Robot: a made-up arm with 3 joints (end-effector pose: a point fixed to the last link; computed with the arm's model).
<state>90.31 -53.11 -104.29</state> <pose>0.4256 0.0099 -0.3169 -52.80 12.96 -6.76</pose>
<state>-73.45 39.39 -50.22</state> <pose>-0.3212 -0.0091 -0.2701 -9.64 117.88 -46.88</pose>
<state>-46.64 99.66 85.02</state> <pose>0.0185 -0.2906 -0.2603 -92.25 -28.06 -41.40</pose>
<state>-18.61 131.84 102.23</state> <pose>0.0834 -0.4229 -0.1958 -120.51 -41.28 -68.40</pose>
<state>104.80 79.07 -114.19</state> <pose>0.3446 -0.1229 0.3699 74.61 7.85 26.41</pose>
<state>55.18 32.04 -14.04</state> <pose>0.3918 0.0084 0.0194 18.59 -40.04 -26.93</pose>
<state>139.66 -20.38 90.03</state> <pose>0.2655 0.1259 0.0641 10.69 128.65 -23.13</pose>
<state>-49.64 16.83 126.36</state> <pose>-0.1895 0.1352 -0.0743 -18.14 -76.13 -0.63</pose>
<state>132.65 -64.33 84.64</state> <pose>0.3982 -0.0181 -0.1113 33.43 123.81 -75.07</pose>
